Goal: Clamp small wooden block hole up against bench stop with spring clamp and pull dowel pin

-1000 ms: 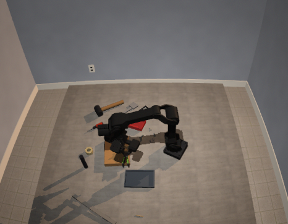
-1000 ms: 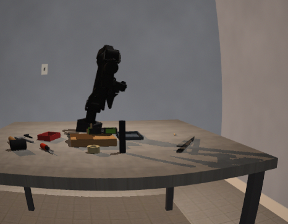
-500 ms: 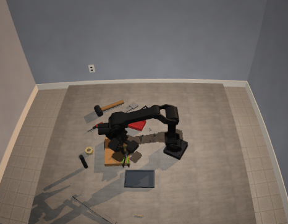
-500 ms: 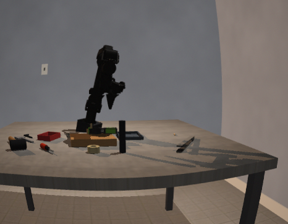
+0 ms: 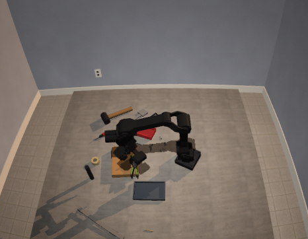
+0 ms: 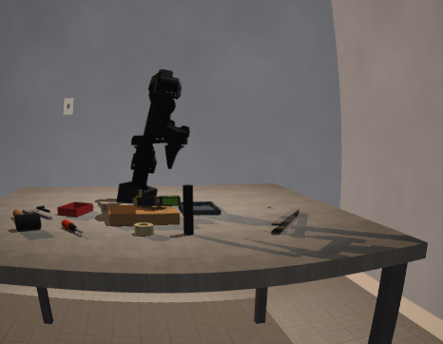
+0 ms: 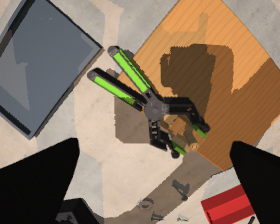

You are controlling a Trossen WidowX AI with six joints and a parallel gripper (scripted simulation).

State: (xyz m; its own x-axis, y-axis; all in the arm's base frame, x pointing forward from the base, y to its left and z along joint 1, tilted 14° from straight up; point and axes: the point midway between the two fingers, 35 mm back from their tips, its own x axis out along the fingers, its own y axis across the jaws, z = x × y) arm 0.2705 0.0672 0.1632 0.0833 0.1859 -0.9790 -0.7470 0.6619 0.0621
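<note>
Now: hand 1 cm short of the dowel pin, 6 cm to the left of it and 12 cm above it. The rest, counted from my hand: wooden board (7 cm ahead, 5 cm to the right, 16 cm below); bench stop (7 cm to the right, 13 cm below); small wooden block (1 cm ahead, 6 cm to the right, 13 cm below).
</note>
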